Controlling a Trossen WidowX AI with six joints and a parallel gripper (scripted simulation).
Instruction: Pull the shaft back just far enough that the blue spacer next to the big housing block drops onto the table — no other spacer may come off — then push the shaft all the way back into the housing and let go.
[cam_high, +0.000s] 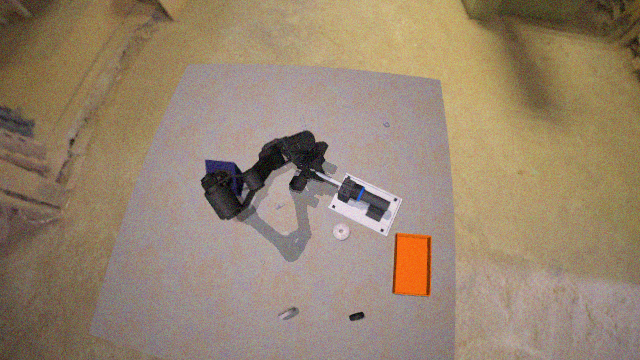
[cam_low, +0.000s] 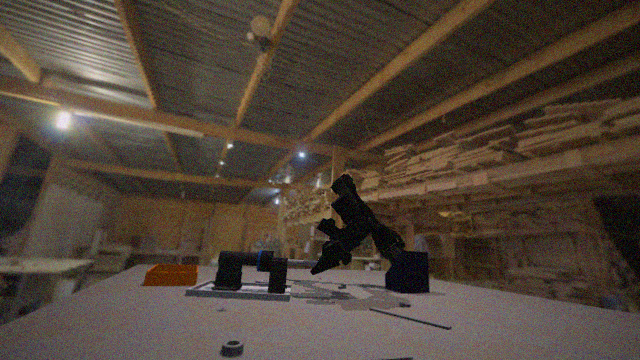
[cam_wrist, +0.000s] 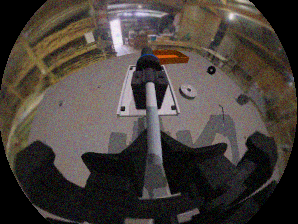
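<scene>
Now: the shaft 5 cm ahead of my gripper tip, 2 cm to the right of it and 2 cm above it. From my gripper tip the other things lie so: blue spacer: 13 cm ahead, 5 cm to the right, 2 cm above; grey cylinder: 8 cm behind, 46 cm to the right, 2 cm below; orange tray: 32 cm ahead, 26 cm to the right, 5 cm below.
</scene>
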